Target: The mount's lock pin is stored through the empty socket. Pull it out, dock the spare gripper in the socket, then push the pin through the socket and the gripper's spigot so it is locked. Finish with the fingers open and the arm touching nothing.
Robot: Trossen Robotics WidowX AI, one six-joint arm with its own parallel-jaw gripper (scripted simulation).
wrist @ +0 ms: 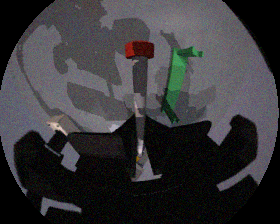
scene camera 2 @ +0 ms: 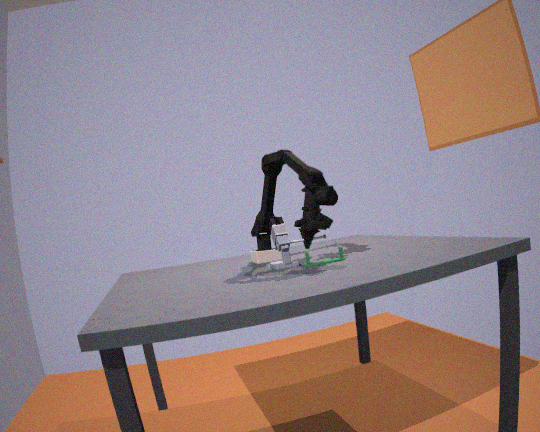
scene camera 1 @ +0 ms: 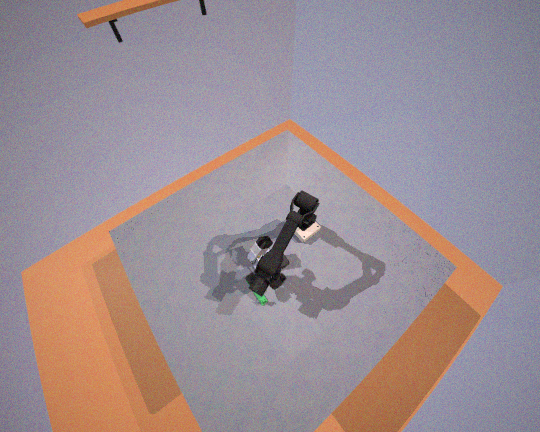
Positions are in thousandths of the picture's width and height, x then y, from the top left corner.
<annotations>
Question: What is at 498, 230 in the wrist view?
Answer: A lock pin.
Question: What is the gripper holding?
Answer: A lock pin.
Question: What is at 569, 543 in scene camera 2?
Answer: The gripper.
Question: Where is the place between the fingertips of the gripper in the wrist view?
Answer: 491, 520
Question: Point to a green bar-shaped rack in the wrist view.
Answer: At 641, 252
</annotations>
